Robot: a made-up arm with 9 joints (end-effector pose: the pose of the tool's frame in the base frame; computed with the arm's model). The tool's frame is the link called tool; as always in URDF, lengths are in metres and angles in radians. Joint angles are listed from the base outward.
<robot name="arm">
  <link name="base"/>
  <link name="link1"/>
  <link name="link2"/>
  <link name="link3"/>
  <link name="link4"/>
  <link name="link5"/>
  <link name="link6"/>
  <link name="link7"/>
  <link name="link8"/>
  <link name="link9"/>
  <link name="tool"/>
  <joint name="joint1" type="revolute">
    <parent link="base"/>
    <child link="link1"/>
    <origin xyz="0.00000 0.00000 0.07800" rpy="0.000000 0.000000 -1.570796"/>
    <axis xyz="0 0 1"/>
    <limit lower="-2.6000" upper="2.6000" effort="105" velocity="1.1"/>
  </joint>
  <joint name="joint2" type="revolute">
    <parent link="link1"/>
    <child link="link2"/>
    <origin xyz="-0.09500 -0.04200 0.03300" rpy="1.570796 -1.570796 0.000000"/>
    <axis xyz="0 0 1"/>
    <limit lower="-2.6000" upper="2.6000" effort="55" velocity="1"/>
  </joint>
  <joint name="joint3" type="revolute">
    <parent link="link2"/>
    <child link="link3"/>
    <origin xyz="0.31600 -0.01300 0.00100" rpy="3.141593 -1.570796 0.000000"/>
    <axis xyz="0 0 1"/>
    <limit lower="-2.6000" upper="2.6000" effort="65" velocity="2.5"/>
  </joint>
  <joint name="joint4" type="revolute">
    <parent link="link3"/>
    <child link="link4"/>
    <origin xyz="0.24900 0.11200 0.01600" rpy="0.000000 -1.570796 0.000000"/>
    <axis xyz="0 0 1"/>
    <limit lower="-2.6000" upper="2.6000" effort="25" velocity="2.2"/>
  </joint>
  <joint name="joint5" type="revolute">
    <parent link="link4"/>
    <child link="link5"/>
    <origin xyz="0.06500 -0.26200 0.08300" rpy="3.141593 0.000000 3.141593"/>
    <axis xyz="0 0 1"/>
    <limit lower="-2.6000" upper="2.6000" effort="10" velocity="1.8"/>
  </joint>
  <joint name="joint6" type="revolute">
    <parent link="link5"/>
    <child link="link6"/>
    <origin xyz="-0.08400 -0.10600 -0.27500" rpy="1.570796 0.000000 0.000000"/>
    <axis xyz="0 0 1"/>
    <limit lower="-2.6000" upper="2.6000" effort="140" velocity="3"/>
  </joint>
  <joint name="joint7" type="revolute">
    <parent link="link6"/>
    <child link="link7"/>
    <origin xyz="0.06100 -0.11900 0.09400" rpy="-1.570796 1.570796 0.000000"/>
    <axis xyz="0 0 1"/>
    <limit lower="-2.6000" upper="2.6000" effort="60" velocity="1.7"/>
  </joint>
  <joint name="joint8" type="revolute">
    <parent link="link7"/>
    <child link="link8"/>
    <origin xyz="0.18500 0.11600 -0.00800" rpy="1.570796 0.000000 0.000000"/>
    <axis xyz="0 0 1"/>
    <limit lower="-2.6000" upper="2.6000" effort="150" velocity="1.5"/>
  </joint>
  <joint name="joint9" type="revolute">
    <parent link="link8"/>
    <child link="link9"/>
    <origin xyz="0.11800 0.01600 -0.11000" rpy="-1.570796 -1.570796 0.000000"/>
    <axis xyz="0 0 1"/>
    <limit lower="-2.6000" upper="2.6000" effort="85" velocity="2.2"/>
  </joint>
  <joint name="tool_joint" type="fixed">
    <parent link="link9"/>
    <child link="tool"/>
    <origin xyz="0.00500 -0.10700 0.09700" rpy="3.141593 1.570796 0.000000"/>
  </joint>
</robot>
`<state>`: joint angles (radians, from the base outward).
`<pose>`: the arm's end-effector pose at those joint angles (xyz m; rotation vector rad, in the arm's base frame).
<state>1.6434 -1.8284 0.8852 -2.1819 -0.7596 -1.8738 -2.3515 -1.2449 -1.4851</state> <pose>-0.0067 0.1250 0.6705 0.7214 0.6078 -0.8242</pose>
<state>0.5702 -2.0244 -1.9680 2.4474 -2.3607 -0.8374 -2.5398 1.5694 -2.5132</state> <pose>-0.4720 -0.5023 -0.1187 0.3076 0.4584 2.5758</pose>
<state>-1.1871 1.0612 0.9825 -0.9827 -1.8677 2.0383 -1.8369 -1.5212 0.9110</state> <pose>0.1387 0.3838 0.4621 0.8438 1.0608 -1.1487</pose>
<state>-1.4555 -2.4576 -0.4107 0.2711 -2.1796 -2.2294 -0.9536 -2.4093 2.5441</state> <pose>0.0523 0.1627 -0.0805 -0.0290 2.3253 -0.8281</pose>
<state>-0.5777 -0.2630 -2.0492 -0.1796 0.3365 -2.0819 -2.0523 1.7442 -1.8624</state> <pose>-0.2531 -0.3593 0.5570 -1.6270 2.5762 0.6874</pose>
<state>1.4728 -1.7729 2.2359 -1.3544 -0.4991 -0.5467 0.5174 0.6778 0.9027</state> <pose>-0.0260 -0.2621 -0.0450 1.7324 -0.5779 -0.2676</pose>
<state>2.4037 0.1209 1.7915 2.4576 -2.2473 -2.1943 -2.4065 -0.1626 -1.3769</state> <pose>-0.2491 -0.5659 0.3001 2.2842 0.1209 0.3493</pose>
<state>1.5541 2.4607 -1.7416 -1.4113 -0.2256 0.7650 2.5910 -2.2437 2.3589</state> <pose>-0.0723 -0.1656 0.5871 -1.6646 0.8425 1.4214</pose>
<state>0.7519 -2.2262 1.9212 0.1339 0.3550 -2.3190 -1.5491 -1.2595 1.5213</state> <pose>0.1559 -0.7974 -0.3463 -0.4530 0.1941 1.8830</pose>
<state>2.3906 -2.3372 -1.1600 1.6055 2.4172 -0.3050 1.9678 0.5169 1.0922</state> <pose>0.0094 0.2506 -0.1796 -1.3061 -1.9721 1.9873</pose>
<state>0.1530 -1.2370 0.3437 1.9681 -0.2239 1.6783 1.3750 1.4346 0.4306</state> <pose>0.3802 -0.7895 0.0009 1.4068 -0.2348 0.7537</pose>
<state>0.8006 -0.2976 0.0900 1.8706 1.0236 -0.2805 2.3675 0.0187 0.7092</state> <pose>0.1913 -0.0713 1.0301 -1.7877 -0.6876 0.2701</pose>
